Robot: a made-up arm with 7 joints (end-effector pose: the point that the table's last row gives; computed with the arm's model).
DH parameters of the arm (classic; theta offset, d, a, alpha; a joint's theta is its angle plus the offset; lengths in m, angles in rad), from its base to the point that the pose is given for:
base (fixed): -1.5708 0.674 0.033 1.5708
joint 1: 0 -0.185 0.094 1.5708
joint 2: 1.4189 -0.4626 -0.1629 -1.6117
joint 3: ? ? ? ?
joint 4: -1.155 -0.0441 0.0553 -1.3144
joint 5: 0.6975 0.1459 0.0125 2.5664
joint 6: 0 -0.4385 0.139 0.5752
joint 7: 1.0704 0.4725 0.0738 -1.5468
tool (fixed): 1.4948 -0.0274 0 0
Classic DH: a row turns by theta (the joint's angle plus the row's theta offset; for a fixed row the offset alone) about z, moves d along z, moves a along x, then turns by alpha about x.
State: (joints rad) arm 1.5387 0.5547 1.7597 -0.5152 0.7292 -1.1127 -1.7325
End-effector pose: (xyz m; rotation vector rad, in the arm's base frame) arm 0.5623 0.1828 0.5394 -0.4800 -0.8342 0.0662
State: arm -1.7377 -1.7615 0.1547 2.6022 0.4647 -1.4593 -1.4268
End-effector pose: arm -0.4039 -0.3249 0.3533 1.4664 0.7738 1.1380
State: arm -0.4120 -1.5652 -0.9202 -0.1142 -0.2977 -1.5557 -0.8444
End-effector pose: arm 0.0170 -0.2052 1.3033 2.6905 -1.2168 -0.9151
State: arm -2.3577 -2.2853 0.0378 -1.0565 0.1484 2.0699 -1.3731
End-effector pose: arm -0.0845 0.2421 -0.1204 1.4949 -0.1881 -1.6198
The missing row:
joint 3: 1.0879 0.3812 -0.026 -0.4878
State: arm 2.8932 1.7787 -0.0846 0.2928 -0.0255 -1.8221 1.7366
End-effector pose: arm 0.5517 0.5516 0.2391 -0.6548 2.1358 1.2068
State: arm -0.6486 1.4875 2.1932 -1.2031 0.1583 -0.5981 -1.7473
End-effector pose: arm 0.3760 -0.6339 0.8059 0.1989 -0.3194 -1.1158
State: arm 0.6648 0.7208 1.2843 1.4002 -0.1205 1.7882 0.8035
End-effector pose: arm 0.7593 0.1301 1.0620 1.2410 -0.1219 -2.3071
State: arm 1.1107 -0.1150 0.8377 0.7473 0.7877 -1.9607 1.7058
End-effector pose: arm 0.3699 0.6102 0.4349 -2.1949 0.6283 -0.8073
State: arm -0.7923 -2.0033 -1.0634 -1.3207 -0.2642 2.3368 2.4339
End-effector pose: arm -0.4951 -0.3749 0.6223 2.8888 -0.2634 -1.0272
